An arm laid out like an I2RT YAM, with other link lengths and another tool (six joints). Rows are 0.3 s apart.
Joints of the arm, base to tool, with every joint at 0 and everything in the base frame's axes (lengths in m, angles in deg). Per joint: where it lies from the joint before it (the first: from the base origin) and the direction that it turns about. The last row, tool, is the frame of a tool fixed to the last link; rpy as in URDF.
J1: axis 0 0 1 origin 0 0 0.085
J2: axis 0 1 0 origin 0.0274 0.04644 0.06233
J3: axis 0 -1 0 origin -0.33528 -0.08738 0
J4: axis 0 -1 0 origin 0.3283 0.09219 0.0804
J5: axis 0 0 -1 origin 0.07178 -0.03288 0.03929
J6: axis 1 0 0 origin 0.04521 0 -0.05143
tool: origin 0.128 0.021 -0.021 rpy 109.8 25.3 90
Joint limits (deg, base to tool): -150..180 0..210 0..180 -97..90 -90..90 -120..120
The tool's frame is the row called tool.
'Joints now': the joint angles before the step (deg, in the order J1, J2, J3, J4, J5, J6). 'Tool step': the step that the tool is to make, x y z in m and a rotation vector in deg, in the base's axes. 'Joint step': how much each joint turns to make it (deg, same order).
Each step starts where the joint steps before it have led.
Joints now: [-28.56, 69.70, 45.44, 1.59, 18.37, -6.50]
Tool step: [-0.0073, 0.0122, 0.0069, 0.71, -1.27, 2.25]
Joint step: [-0.10, -3.16, -1.15, -1.32, -2.64, 0.26]
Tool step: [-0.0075, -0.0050, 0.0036, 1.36, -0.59, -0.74]
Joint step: [-1.65, -0.88, 0.36, -1.67, -1.40, 1.06]
